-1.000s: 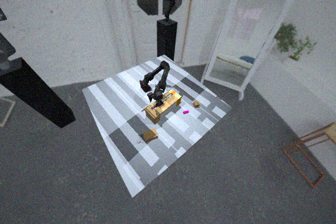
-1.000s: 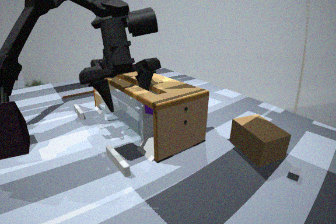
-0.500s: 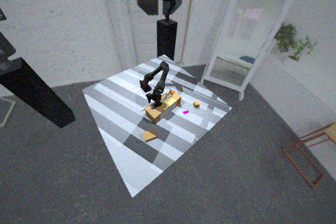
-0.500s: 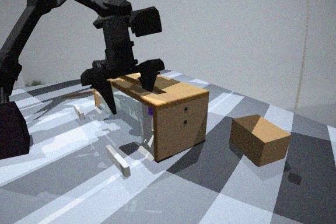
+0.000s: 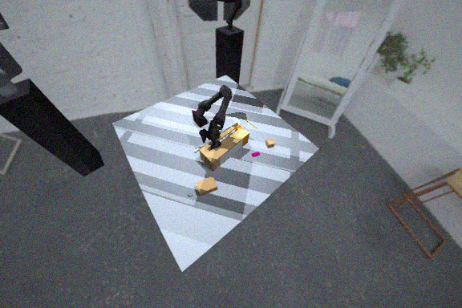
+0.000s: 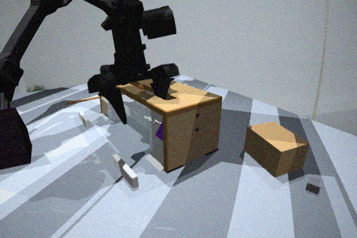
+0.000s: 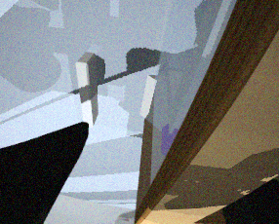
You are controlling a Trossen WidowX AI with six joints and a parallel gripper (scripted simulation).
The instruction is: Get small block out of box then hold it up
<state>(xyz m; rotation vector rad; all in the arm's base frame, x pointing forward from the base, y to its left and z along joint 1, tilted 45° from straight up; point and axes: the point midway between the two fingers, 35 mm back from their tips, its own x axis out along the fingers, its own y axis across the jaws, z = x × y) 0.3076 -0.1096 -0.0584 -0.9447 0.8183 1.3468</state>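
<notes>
My gripper tip is now 40 mm short of the purple block, 30 mm to the left of it and 30 mm above it. From my gripper tip the other things lie so: tan brick: 220 mm ahead, 170 mm to the right, 60 mm below; then magenta piece: 250 mm ahead, 280 mm to the left, 80 mm below; then dark chip: 190 mm ahead, 290 mm to the right, 80 mm below.
</notes>
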